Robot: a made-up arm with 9 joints. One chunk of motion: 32 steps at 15 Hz.
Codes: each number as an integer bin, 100 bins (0 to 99) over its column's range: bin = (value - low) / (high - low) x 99, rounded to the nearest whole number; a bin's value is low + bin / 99 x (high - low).
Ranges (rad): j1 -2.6..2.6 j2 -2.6..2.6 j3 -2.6..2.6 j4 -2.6..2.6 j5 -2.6..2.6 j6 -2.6..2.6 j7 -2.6..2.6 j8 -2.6..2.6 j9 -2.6..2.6
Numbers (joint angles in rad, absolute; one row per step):
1: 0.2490 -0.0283 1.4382 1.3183 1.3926 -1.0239 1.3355 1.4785 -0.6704
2: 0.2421 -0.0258 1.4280 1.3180 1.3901 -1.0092 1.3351 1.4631 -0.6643
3: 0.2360 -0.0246 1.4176 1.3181 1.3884 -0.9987 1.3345 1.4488 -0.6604
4: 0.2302 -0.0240 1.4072 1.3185 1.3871 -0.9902 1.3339 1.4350 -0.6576
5: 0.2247 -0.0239 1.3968 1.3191 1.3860 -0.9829 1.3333 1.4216 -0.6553
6: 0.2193 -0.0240 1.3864 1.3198 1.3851 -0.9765 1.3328 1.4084 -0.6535
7: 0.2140 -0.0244 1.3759 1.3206 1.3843 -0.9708 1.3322 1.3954 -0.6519
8: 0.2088 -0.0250 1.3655 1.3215 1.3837 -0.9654 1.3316 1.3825 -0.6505
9: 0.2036 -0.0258 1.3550 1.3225 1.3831 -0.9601 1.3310 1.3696 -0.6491
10: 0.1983 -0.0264 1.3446 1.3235 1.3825 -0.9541 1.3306 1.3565 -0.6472
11: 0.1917 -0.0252 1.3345 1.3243 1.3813 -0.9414 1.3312 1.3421 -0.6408
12: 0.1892 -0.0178 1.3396 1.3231 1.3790 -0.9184 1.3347 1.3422 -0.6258
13: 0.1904 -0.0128 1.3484 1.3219 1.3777 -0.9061 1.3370 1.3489 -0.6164
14: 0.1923 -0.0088 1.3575 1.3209 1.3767 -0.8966 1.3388 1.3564 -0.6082
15: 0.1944 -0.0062 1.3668 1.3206 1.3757 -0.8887 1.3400 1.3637 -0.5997
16: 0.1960 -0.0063 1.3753 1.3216 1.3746 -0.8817 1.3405 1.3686 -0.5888
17: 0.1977 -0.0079 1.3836 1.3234 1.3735 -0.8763 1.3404 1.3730 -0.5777
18: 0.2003 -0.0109 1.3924 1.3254 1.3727 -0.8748 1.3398 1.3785 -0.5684
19: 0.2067 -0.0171 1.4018 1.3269 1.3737 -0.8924 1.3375 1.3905 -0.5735
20: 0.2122 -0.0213 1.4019 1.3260 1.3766 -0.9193 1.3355 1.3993 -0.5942
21: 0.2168 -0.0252 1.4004 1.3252 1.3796 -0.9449 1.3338 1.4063 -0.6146
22: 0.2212 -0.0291 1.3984 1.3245 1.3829 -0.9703 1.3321 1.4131 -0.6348
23: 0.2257 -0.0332 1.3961 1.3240 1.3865 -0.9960 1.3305 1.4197 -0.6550
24: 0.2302 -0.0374 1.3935 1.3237 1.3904 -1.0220 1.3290 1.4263 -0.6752
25: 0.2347 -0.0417 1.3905 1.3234 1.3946 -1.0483 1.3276 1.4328 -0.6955
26: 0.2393 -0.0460 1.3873 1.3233 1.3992 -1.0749 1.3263 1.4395 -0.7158
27: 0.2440 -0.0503 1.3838 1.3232 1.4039 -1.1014 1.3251 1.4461 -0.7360
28: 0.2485 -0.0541 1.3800 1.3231 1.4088 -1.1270 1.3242 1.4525 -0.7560
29: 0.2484 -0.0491 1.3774 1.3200 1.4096 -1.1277 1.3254 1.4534 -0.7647
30: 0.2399 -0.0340 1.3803 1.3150 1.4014 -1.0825 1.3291 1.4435 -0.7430
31: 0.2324 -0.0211 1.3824 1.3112 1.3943 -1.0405 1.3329 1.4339 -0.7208
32: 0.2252 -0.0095 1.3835 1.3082 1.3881 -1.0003 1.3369 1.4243 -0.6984
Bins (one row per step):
1: 54 49 77 75 76 30 75 78 37
2: 54 49 77 75 76 30 75 77 37
3: 54 49 76 75 76 30 75 77 37
4: 54 49 76 75 76 31 75 77 37
5: 54 49 76 75 76 31 75 77 37
6: 54 49 76 75 76 31 75 76 37
7: 54 49 76 75 76 31 75 76 37
8: 53 49 75 75 76 31 75 76 37
9: 53 49 75 75 76 31 75 76 37
10: 53 49 75 75 76 31 75 75 37
11: 53 49 75 75 76 32 75 75 37
12: 53 49 75 75 76 32 75 75 38
13: 53 49 75 75 76 32 75 75 38
14: 53 49 75 75 76 32 75 75 38
15: 53 49 76 75 76 33 75 75 38
16: 53 49 76 75 76 33 75 76 38
17: 53 49 76 75 76 33 75 76 39
18: 53 49 76 75 76 33 75 76 39
19: 53 49 76 75 76 33 75 76 39
20: 54 49 76 75 76 32 75 76 38
21: 54 49 76 75 76 32 75 76 38
22: 54 49 76 75 76 31 75 76 37
23: 54 49 76 75 76 31 75 77 37
24: 54 49 76 75 76 30 75 77 37
25: 54 49 76 75 76 30 75 77 36
26: 54 49 76 75 76 29 75 77 36
27: 54 49 76 75 76 29 75 77 35
28: 54 48 76 75 76 28 75 77 35
29: 54 49 76 75 76 28 75 77 35
30: 54 49 76 75 76 29 75 77 35
31: 54 49 76 74 76 30 75 77 36
32: 54 49 76 74 76 30 75 77 36

